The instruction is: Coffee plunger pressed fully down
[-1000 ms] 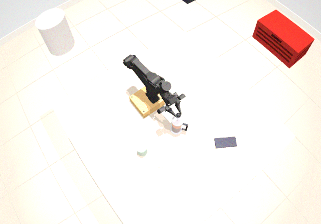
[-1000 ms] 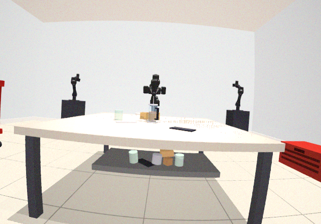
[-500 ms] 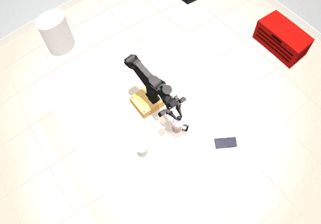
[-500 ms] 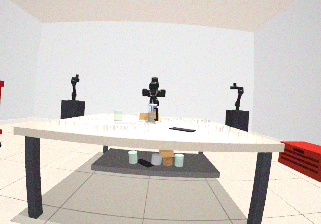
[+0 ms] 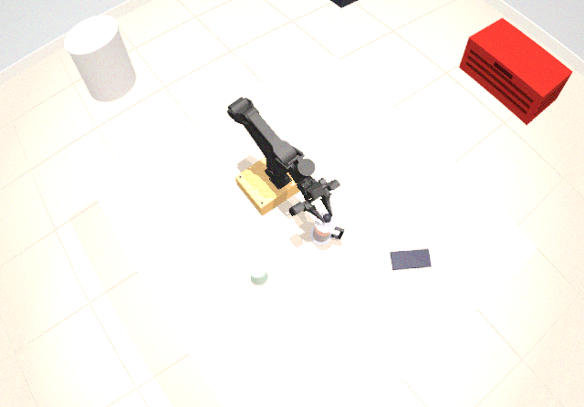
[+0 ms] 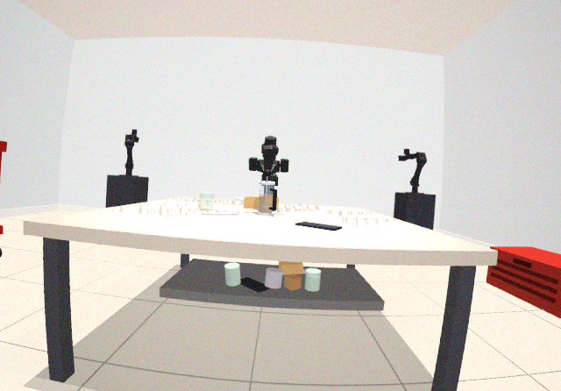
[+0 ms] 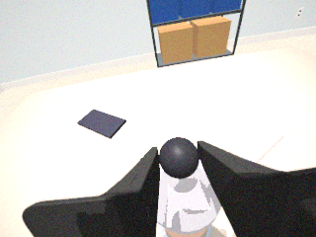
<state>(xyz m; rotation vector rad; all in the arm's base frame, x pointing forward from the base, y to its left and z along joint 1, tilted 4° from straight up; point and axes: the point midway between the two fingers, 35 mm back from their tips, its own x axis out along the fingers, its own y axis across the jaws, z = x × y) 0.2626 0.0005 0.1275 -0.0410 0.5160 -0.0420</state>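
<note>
Right now my gripper tip is 10 cm above the coffee press, 1 cm to the right of it and 1 cm past it.
</note>
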